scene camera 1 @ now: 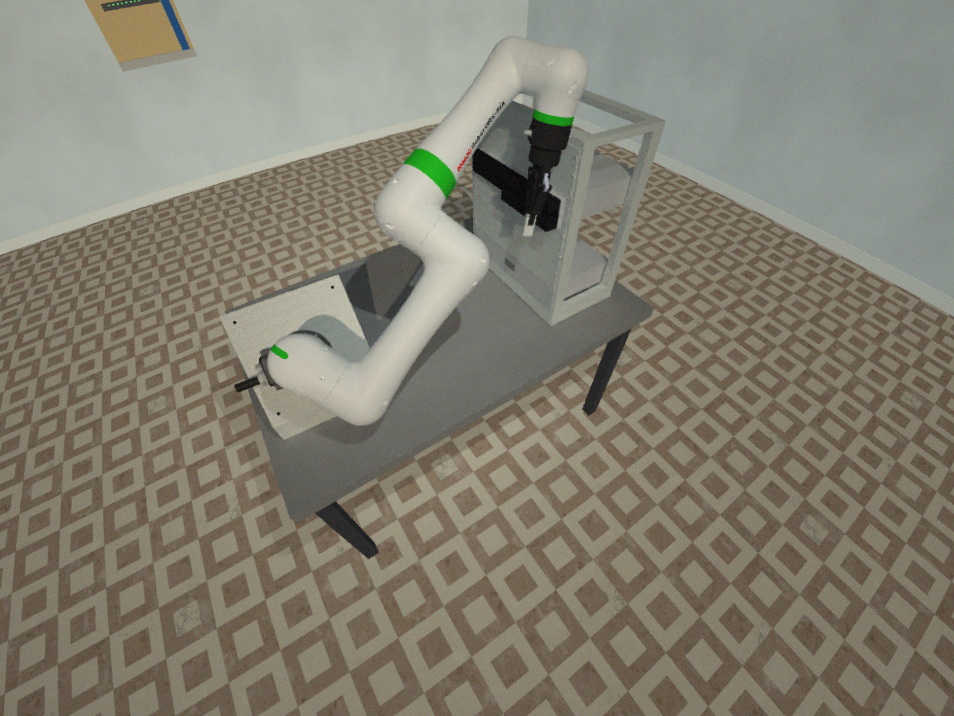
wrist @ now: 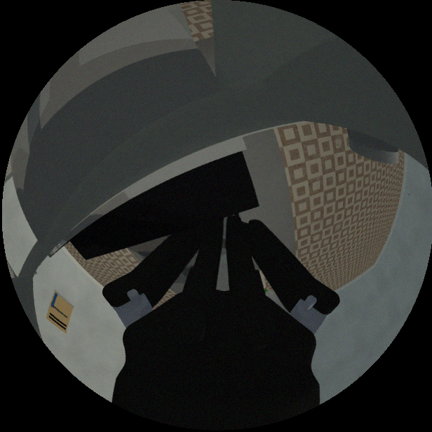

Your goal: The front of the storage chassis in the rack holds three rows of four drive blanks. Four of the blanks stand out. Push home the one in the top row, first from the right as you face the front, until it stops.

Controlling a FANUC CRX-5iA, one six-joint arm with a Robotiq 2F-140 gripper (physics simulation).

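Frame: origin at the arm's base, x ahead, y left, z up, level; metres.
Seen in the pictures: gripper, fingertip midpoint: (scene camera 1: 526, 234).
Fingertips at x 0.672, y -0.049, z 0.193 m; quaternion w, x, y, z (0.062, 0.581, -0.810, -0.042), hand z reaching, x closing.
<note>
A point is followed by its place in that frame.
The storage chassis (scene camera 1: 490, 168) @[x 0.727, y 0.252, z 0.252 m] (wrist: 215, 182) shows as a black block at the front of the rack (scene camera 1: 567, 254) @[x 0.783, y -0.108, z 0.126 m]. Its separate drive blanks, including the top-row right one, cannot be told apart in the dark. My gripper (scene camera 1: 529, 223) @[x 0.672, y -0.049, z 0.193 m] (wrist: 224, 201) is shut and empty, pointing down in front of the chassis, near its right end. In the scene view it covers part of the black front. In the wrist view the fingertips overlap the block's lower edge. Whether they touch a blank cannot be told.
The rack stands on a grey table (scene camera 1: 493, 346) @[x 0.551, y -0.087, z -0.178 m] (wrist: 275, 190), with open frame posts and pale units inside. The arm's base sits on a pale plate (scene camera 1: 269, 308) @[x -0.036, y 0.106, z 0.114 m] at the table's other end. A tan wall panel (scene camera 1: 146, 34) (wrist: 60, 311) hangs on the wall.
</note>
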